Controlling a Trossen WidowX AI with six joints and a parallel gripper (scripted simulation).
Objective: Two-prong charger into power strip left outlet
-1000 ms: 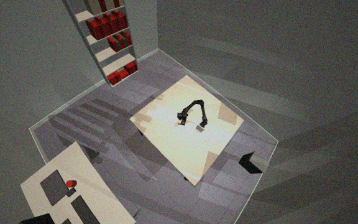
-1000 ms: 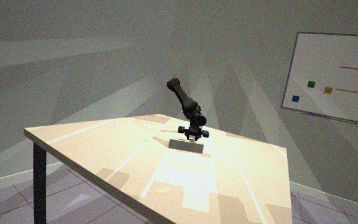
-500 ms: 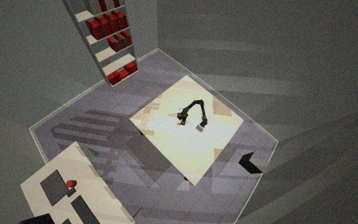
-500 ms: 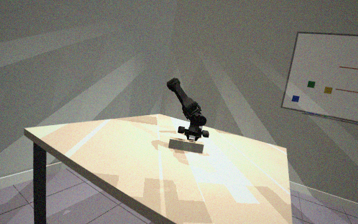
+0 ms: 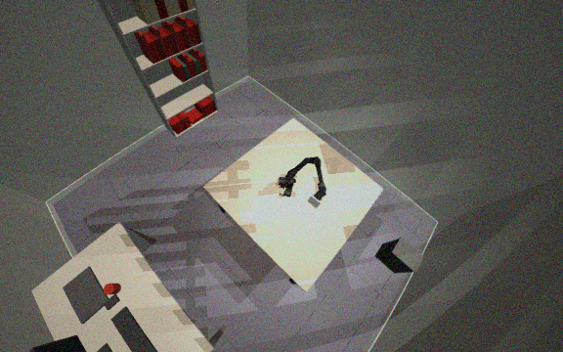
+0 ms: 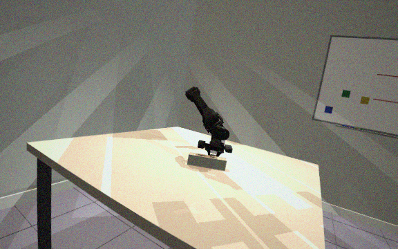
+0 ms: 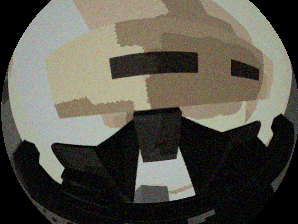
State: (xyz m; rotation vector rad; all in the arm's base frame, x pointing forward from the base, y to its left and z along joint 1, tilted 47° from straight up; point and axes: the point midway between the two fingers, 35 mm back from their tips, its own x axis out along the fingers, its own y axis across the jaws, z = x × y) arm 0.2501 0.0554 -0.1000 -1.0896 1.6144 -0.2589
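My gripper tip is 10 mm short of the dark two-prong charger, 10 mm to the right of it and 10 mm below it.
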